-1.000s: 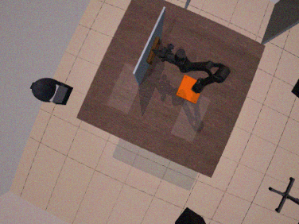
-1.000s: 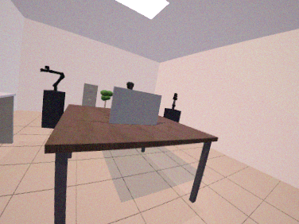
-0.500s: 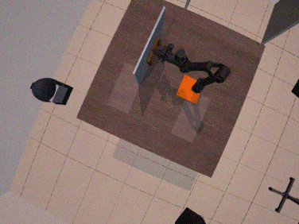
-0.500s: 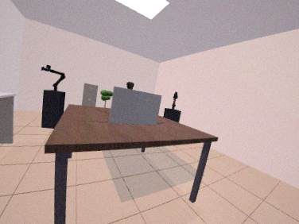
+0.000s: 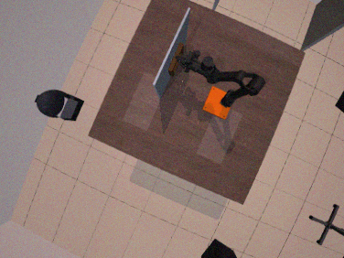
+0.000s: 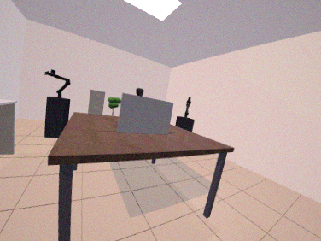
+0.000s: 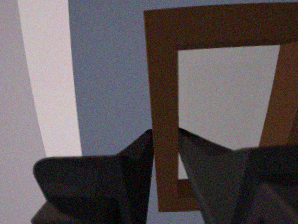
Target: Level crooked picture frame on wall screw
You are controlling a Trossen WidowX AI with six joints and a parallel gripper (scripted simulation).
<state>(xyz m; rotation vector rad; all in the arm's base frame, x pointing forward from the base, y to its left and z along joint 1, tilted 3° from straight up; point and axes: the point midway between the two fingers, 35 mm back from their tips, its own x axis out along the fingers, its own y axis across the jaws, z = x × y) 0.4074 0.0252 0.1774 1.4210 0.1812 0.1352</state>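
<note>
The brown picture frame is 5 cm below my gripper tip, 1 cm to the right of it and 1 cm ahead of it. The rest, counted from my gripper tip: wall panel: 6 cm below, 2 cm ahead, 1 cm to the right.
</note>
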